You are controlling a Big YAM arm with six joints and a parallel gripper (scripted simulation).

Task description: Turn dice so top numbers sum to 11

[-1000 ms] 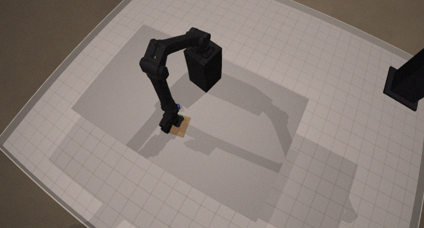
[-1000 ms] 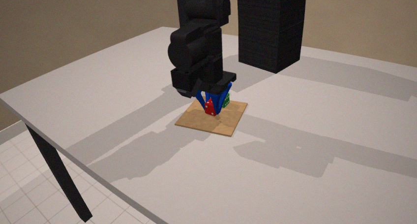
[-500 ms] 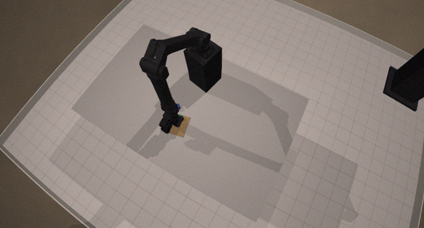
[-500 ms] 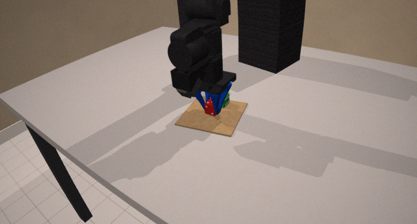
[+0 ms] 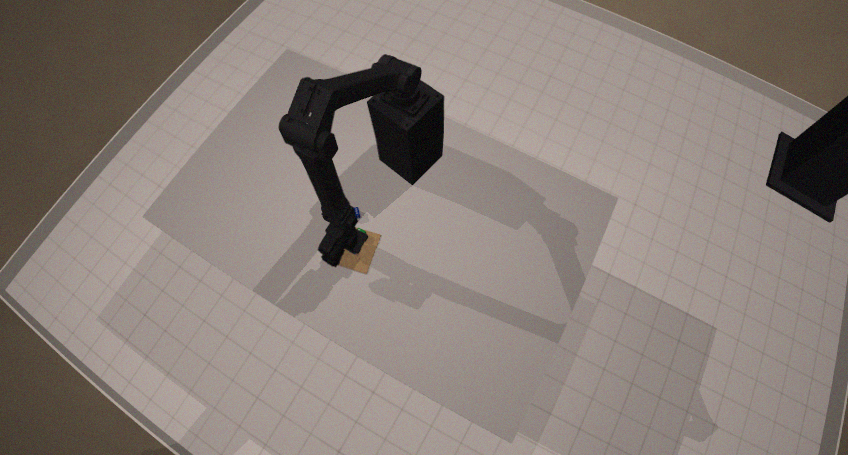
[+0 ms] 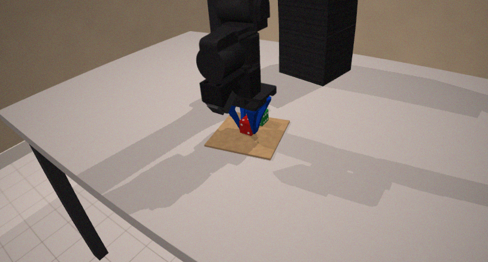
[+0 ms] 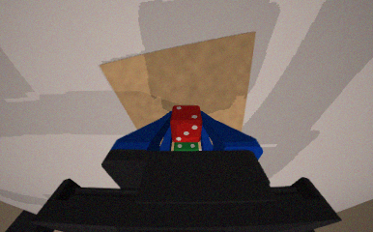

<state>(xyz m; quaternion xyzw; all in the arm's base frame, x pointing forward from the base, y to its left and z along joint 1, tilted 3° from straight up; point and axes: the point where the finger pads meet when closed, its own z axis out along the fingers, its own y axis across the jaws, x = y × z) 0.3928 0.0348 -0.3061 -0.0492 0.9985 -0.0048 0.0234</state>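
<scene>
The red die is right at my hand. The rest, counted from my hand: tan mat (1 cm below); then green die (5 cm behind); then blue die (10 cm behind, 7 cm to the right).
</scene>
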